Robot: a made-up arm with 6 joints.
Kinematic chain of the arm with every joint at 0, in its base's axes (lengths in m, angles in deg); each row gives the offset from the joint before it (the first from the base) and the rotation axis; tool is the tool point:
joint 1: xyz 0 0 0.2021 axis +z
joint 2: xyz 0 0 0 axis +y
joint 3: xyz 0 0 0.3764 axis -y
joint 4: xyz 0 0 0 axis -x
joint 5: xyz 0.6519 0 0 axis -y
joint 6: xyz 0 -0.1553 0 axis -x
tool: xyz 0 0 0
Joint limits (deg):
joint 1: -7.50..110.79
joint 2: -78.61..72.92
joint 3: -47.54..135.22
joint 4: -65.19..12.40
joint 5: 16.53..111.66
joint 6: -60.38..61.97
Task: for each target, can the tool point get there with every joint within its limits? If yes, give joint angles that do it. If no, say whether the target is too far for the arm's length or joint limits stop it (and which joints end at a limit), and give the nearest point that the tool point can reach.
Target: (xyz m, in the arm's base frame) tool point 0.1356 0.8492 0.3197
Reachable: yes | joints 87.23 35.53 29.72 -52.58 72.55 46.46
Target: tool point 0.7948 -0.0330 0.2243
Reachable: yes | joints 6.79 31.81 12.76 -35.34 35.49 -34.29
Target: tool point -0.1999 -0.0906 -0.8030
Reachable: no: joint limits stop it (at a limit: joint 1, joint 2, joint 4) | nearest point 0.0575 -0.0733 -0.2864 | short by 0.577 m
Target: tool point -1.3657 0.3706 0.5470
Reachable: no: too far | nearest point -1.0130 0.0676 0.4513 | short by 0.475 m
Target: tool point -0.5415 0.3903 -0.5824
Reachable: no: joint limits stop it (at a limit: joint 1, joint 2, joint 4) | nearest point -0.1177 0.4937 -0.3387 | short by 0.500 m
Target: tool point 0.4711 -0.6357 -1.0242
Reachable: no: too far | nearest point 0.4275 -0.2129 -0.3327 | short by 0.812 m
